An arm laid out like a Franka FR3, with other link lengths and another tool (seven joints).
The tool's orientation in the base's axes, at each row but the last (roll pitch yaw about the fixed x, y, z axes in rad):
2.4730, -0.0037, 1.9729
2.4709, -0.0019, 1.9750
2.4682, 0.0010, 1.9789
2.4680, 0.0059, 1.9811
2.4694, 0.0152, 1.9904
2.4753, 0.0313, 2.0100
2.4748, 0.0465, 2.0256
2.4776, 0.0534, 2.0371
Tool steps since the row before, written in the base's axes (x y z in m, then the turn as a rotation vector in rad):
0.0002, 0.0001, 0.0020, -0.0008, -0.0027, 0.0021
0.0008, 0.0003, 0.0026, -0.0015, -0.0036, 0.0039
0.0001, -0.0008, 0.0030, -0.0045, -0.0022, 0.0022
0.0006, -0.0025, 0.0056, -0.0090, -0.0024, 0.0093
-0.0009, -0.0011, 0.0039, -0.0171, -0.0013, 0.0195
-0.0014, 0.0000, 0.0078, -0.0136, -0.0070, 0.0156
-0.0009, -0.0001, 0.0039, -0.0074, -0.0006, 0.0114
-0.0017, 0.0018, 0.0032, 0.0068, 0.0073, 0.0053
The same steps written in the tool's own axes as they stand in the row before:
0.0000, 0.0014, -0.0014, -0.0022, -0.0001, -0.0028
0.0000, 0.0023, -0.0015, -0.0027, 0.0002, -0.0048
-0.0008, 0.0017, -0.0025, -0.0002, -0.0025, -0.0048
-0.0026, 0.0031, -0.0046, 0.0013, -0.0014, -0.0130
-0.0007, 0.0014, -0.0038, 0.0055, -0.0004, -0.0254
0.0004, 0.0038, -0.0069, -0.0010, -0.0024, -0.0217
0.0001, 0.0017, -0.0036, 0.0022, 0.0017, -0.0133
0.0022, 0.0015, -0.0031, 0.0032, 0.0107, 0.0015

